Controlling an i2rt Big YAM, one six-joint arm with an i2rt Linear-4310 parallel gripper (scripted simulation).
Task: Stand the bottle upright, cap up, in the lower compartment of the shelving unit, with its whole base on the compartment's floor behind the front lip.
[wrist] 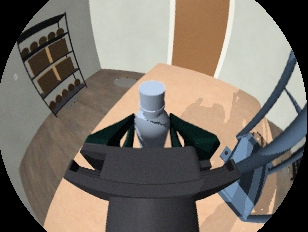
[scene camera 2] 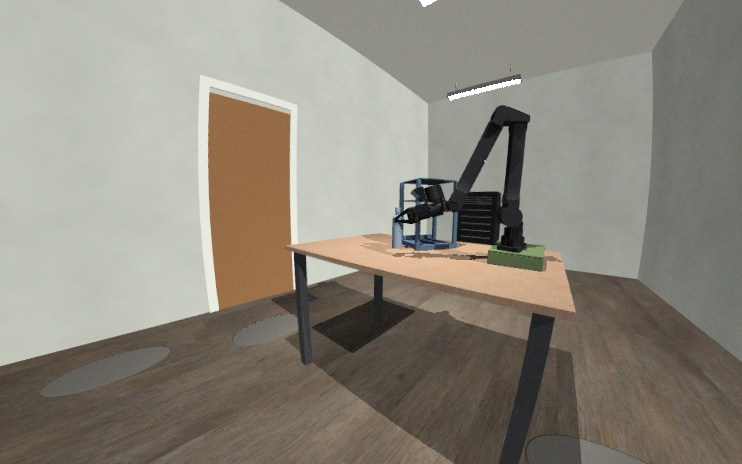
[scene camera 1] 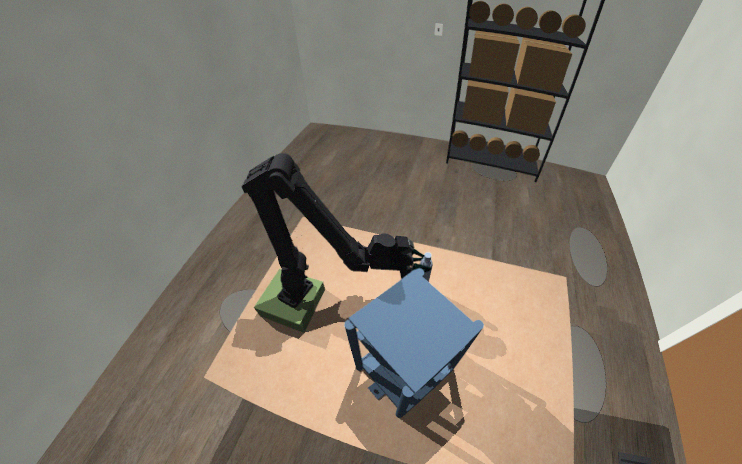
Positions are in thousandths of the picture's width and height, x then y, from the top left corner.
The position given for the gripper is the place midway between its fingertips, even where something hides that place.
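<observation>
There's the gripper (wrist: 495, 506), and there's a bottle (wrist: 495, 532) as well.
</observation>
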